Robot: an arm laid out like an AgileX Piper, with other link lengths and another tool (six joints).
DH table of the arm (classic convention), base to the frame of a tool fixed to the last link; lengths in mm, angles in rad. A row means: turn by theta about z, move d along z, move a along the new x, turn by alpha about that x. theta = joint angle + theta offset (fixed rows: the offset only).
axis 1: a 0  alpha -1.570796  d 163.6  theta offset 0
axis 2: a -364.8  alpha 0  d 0  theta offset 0.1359
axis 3: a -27.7  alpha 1.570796  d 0  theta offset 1.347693
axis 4: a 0  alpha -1.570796  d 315.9  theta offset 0
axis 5: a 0  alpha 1.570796  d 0  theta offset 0
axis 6: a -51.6  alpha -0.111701  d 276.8  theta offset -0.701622
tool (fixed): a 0  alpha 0  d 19.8  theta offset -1.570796
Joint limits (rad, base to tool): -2.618..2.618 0..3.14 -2.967..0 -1.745..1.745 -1.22..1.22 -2.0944..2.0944
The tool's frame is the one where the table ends.
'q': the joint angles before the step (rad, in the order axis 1, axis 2, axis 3, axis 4, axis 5, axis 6). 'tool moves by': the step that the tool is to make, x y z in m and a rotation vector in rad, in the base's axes. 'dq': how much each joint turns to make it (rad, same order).
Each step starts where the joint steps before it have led.
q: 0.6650 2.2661 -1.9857 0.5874 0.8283 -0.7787
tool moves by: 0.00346 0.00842 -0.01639 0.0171 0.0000 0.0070
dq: 0.0014 0.0350 -0.0007 0.0428 -0.0321 -0.0448
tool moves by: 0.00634 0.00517 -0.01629 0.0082 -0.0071 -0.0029
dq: 0.0004 0.0313 -0.0005 0.0257 -0.0348 -0.0322
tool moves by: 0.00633 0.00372 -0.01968 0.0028 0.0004 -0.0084
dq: 0.0000 0.0342 -0.0006 0.0217 -0.0321 -0.0232
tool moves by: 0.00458 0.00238 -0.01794 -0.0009 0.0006 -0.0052
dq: 0.0000 0.0299 -0.0013 0.0168 -0.0246 -0.0206
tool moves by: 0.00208 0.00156 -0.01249 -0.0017 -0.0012 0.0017
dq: 0.0000 0.0211 -0.0023 0.0127 -0.0137 -0.0198
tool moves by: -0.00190 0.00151 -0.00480 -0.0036 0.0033 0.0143
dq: 0.0000 0.0132 -0.0137 0.0023 0.0127 -0.0101
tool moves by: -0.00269 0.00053 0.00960 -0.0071 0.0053 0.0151
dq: -0.0001 -0.0015 -0.0341 -0.0271 0.0427 0.0268
